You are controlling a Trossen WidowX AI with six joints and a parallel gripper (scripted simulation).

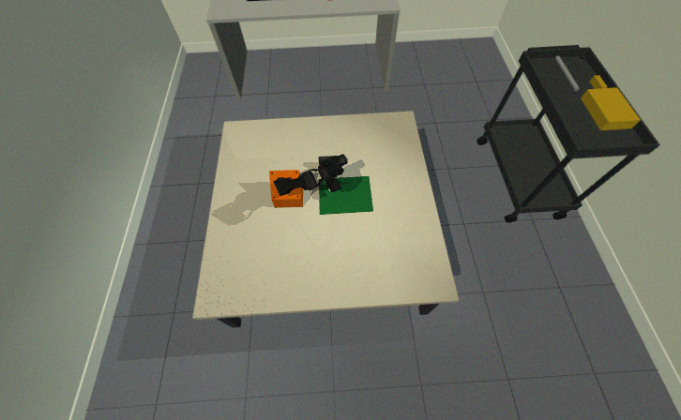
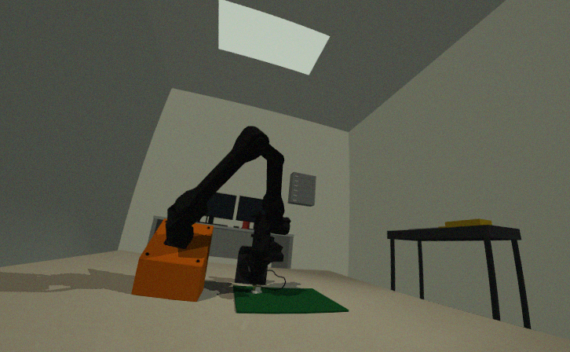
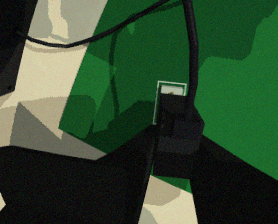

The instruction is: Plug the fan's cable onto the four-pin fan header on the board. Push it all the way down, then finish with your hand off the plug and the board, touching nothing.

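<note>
The dark fan plug lies 10 mm above my gripper tip. From my gripper tip the other things lie so: black fan: 140 mm to the left, 20 mm above, 10 mm behind; then green board: 90 mm ahead, 60 mm below, 30 mm to the right.
</note>
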